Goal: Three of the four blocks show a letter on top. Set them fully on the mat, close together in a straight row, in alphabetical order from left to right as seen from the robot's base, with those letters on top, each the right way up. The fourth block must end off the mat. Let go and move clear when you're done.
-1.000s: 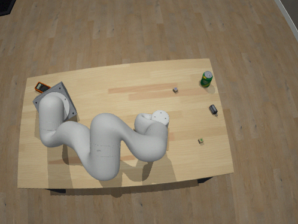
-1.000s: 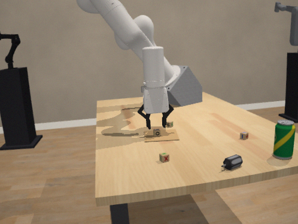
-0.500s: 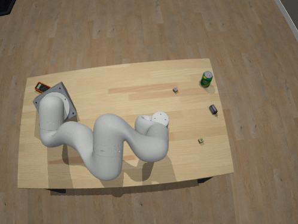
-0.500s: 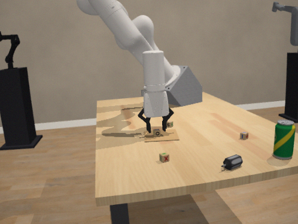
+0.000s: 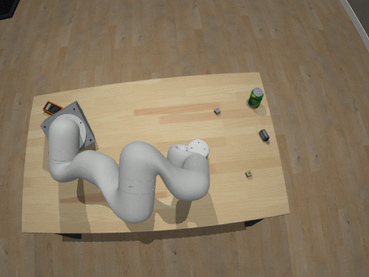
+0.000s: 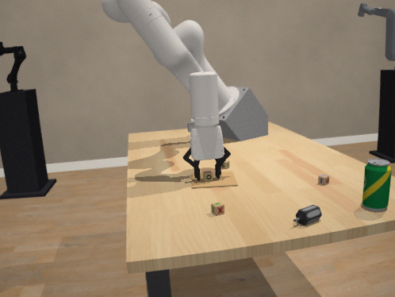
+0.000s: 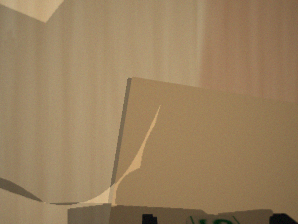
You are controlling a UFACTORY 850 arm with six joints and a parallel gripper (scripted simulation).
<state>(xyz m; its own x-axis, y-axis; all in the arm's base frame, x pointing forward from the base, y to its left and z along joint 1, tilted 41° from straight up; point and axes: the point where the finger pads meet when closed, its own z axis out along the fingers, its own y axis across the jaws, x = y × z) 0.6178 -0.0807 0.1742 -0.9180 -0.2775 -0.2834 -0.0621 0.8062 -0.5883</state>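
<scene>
My hand is 20 mm to the right of the tan mat and 20 mm above it. The rest, counted from my hand: green can 340 mm ahead, 380 mm to the left, 40 mm above; then orange meter 800 mm behind, 400 mm to the left, 10 mm below.
</scene>
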